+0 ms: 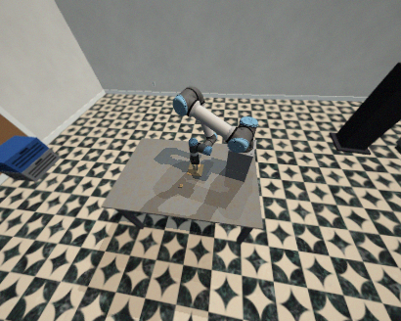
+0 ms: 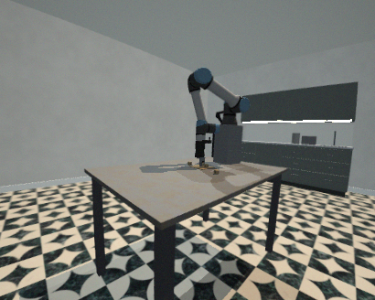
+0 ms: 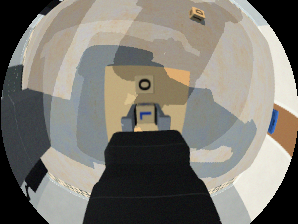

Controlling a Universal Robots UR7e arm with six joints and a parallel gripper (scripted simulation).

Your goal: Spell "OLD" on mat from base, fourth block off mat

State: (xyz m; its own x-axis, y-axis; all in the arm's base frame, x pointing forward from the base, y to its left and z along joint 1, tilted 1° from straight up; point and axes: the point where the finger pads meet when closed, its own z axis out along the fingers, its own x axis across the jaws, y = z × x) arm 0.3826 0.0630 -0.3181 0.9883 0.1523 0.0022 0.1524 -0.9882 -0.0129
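Now: the tan mat 2 cm below my hand.
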